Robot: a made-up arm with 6 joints.
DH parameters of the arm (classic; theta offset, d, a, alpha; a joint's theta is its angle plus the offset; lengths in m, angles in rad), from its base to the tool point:
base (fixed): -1.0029 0 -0.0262 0
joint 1: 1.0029 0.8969 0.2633 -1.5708
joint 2: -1.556 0 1.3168 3.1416
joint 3: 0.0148 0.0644 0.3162 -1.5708
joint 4: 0 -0.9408 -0.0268 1.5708
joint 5: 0 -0.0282 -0.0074 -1.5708
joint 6: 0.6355 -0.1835 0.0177 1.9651
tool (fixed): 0.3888 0.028 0 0
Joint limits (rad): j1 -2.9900..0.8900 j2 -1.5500..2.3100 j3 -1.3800..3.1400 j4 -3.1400..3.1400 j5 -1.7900..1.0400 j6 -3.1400..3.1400
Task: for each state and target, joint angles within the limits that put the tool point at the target. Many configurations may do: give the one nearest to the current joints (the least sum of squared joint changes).
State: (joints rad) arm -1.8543 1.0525 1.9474 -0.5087 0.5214 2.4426
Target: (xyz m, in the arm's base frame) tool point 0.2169 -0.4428 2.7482
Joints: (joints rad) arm -1.0437 0.8031 2.6809 -0.4120 0.5291 2.4146
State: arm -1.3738 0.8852 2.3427 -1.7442 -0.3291 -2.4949
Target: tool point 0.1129 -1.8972 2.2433
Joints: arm -1.5354 1.3737 2.3176 -1.7304 -0.3476 -2.4914
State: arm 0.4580 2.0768 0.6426 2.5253 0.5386 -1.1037
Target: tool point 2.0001 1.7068 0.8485
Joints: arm 0.7017 1.3353 0.8090 2.5187 0.6166 -1.0914
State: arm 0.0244 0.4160 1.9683 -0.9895 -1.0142 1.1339
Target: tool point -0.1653 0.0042 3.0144
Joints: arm 0.5078 0.2657 2.3244 -0.8885 -0.5717 1.0429
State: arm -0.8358 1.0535 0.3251 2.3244 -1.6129 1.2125
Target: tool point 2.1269 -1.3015 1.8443
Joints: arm -0.4720 1.0581 0.9224 2.6268 -1.1387 1.1303
